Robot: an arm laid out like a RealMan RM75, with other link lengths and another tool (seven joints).
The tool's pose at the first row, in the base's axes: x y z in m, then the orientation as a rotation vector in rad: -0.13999, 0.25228, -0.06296, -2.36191, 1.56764, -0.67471
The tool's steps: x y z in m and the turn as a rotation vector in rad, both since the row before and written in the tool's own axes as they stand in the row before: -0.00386, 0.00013, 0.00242, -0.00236, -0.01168, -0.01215; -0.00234, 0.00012, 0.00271, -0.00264, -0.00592, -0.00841; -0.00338, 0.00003, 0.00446, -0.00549, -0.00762, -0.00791; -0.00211, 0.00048, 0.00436, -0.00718, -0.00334, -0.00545; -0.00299, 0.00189, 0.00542, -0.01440, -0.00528, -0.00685; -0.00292, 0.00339, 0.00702, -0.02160, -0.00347, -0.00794; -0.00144, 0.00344, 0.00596, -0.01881, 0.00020, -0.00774; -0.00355, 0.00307, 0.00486, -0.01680, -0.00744, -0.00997; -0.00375, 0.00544, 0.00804, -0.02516, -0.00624, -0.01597; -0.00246, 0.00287, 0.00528, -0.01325, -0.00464, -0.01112; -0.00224, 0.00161, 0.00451, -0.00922, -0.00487, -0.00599
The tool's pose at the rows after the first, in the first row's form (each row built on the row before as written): -0.14015, 0.25560, -0.06608, -2.37463, 1.55140, -0.66077; -0.13972, 0.25753, -0.06907, -2.38414, 1.54167, -0.65326; -0.13877, 0.26036, -0.07380, -2.39513, 1.53371, -0.64166; -0.13784, 0.26186, -0.07833, -2.40522, 1.53126, -0.63402; -0.13791, 0.26349, -0.08459, -2.42174, 1.53133, -0.61961; -0.13855, 0.26430, -0.09285, -2.44458, 1.53563, -0.60314; -0.13931, 0.26375, -0.09982, -2.46542, 1.53954, -0.59300; -0.14116, 0.26523, -0.10615, -2.48618, 1.53664, -0.57420; -0.14389, 0.26556, -0.11619, -2.51854, 1.53252, -0.55240; -0.14527, 0.26601, -0.12252, -2.53783, 1.52654, -0.53931; -0.14590, 0.26688, -0.12770, -2.54945, 1.52383, -0.52768
